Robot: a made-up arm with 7 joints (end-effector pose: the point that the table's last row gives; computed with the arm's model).
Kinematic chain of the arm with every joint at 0, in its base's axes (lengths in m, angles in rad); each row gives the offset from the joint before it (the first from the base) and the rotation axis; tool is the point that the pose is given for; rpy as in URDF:
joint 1: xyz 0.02 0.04 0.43 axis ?
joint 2: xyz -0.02 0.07 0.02 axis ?
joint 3: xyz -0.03 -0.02 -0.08 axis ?
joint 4: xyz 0 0 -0.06 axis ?
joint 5: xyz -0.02 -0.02 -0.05 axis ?
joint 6: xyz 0.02 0 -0.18 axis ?
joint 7: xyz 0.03 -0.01 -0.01 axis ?
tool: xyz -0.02 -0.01 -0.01 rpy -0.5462 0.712 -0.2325
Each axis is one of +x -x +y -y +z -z.
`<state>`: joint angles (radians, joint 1 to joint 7).
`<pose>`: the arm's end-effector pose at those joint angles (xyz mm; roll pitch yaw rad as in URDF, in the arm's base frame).
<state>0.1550 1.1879 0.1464 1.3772 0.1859 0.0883 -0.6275</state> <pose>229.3 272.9 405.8 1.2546 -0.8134 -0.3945</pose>
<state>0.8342 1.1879 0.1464 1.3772 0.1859 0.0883 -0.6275</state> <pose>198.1 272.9 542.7 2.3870 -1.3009 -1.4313</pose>
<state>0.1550 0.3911 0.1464 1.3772 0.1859 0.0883 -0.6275</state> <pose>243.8 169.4 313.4 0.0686 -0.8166 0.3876</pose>
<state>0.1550 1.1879 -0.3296 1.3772 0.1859 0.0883 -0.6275</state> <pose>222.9 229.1 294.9 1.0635 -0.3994 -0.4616</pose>
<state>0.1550 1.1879 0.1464 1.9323 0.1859 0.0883 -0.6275</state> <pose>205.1 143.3 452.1 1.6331 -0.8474 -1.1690</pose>
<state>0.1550 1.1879 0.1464 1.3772 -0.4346 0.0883 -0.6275</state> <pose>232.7 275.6 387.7 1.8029 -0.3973 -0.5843</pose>
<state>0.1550 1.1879 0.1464 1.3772 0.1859 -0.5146 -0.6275</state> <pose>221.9 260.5 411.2 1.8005 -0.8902 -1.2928</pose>
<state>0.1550 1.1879 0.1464 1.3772 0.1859 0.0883 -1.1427</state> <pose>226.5 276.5 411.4 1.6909 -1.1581 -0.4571</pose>
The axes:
joint 1: -y
joint 2: +x
joint 3: +z
joint 4: -y
joint 5: +z
joint 6: +y
joint 7: -x

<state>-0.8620 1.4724 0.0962 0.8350 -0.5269 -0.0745 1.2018</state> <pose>49.3 403.5 291.7 -1.9631 0.9618 -2.5860</pose>
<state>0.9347 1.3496 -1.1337 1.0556 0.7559 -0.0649 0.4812</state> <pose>242.5 298.1 302.0 0.2040 -0.1076 -0.7385</pose>
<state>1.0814 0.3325 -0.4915 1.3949 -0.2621 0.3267 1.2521</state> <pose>264.7 4.8 449.7 0.3192 0.0160 -1.7095</pose>
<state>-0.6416 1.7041 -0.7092 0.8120 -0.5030 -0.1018 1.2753</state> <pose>-11.9 432.7 319.9 -2.4491 0.4183 -2.9734</pose>
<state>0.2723 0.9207 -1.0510 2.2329 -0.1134 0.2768 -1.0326</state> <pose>79.4 -31.0 307.1 1.0498 -0.7745 -1.2265</pose>
